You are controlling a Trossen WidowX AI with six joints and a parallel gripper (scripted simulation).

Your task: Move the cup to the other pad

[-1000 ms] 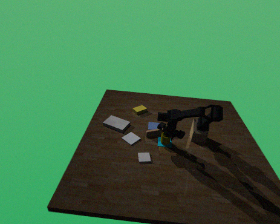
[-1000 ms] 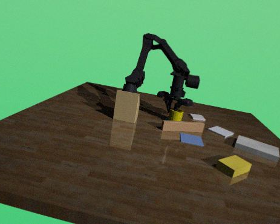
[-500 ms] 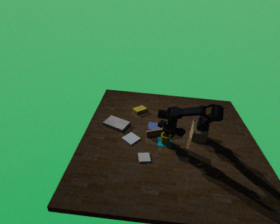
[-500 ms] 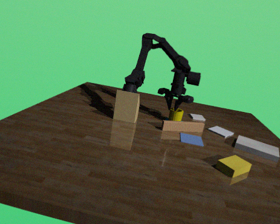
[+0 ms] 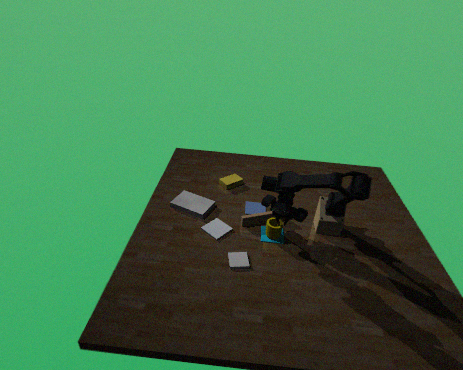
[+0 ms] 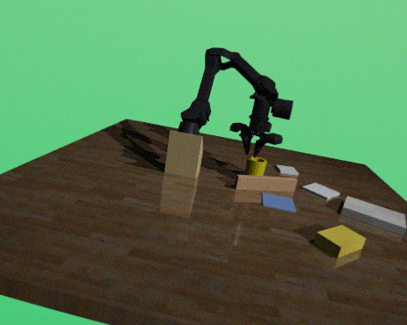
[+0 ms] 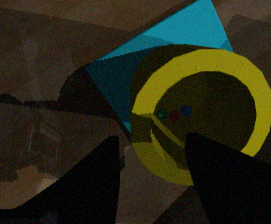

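The yellow cup is 4 cm below my gripper tip, 2 cm ahead of it and 1 cm to the right of it. From my gripper tip the other things lie so: cyan pad (9 cm below, 3 cm ahead, 1 cm to the right).
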